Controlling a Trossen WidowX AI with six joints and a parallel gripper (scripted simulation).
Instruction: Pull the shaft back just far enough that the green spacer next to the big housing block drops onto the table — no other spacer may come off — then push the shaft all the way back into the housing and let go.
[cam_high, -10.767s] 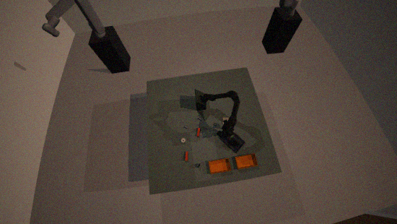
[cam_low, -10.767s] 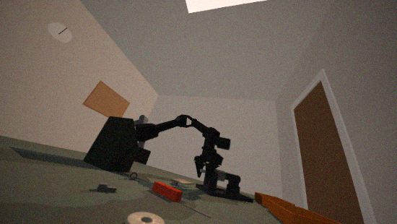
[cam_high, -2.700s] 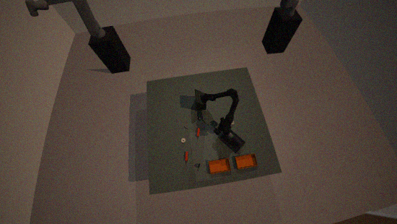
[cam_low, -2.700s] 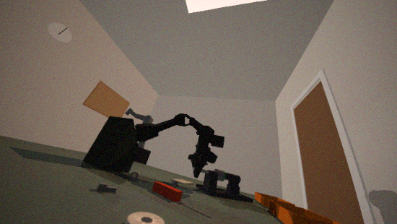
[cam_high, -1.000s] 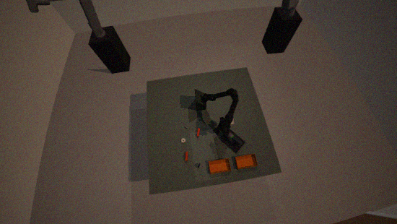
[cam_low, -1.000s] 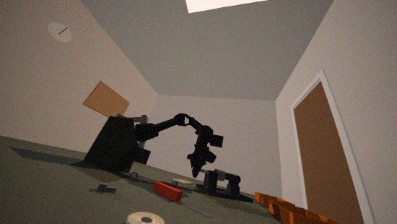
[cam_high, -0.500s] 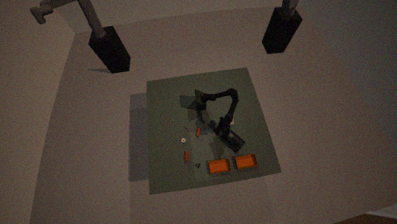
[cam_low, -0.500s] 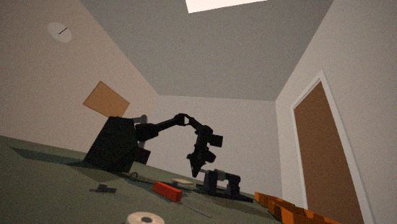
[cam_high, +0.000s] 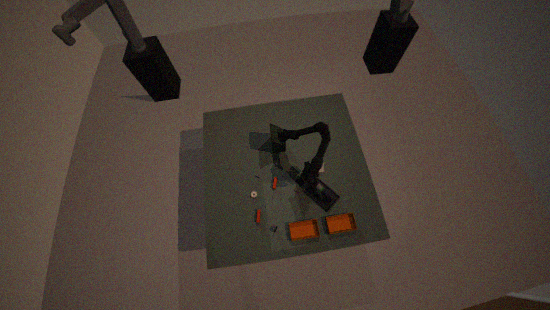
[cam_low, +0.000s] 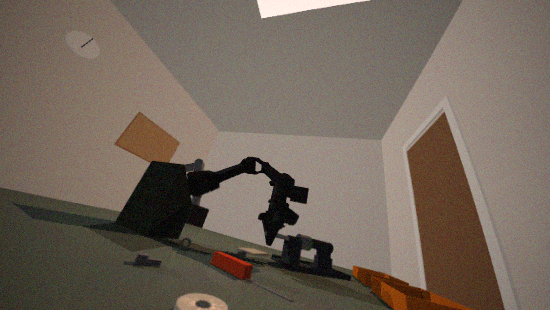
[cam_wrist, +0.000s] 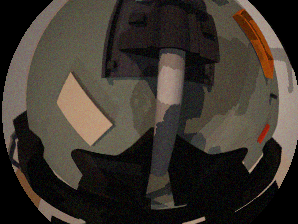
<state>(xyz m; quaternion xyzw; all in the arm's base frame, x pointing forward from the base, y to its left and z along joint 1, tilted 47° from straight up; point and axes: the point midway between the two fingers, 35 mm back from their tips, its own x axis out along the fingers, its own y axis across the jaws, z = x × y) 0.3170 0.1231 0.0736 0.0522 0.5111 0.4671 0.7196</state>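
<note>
Right now the grey shaft is 7 cm ahead of my gripper tip, 5 cm to the left of it and 3 cm above it. Round my gripper tip: white ring: 40 cm to the right, 6 cm ahead, 4 cm below; then beige card: 11 cm to the left, 8 cm behind, 4 cm below; then greenish spacer: 12 cm ahead, 9 cm to the left, 3 cm above.
</note>
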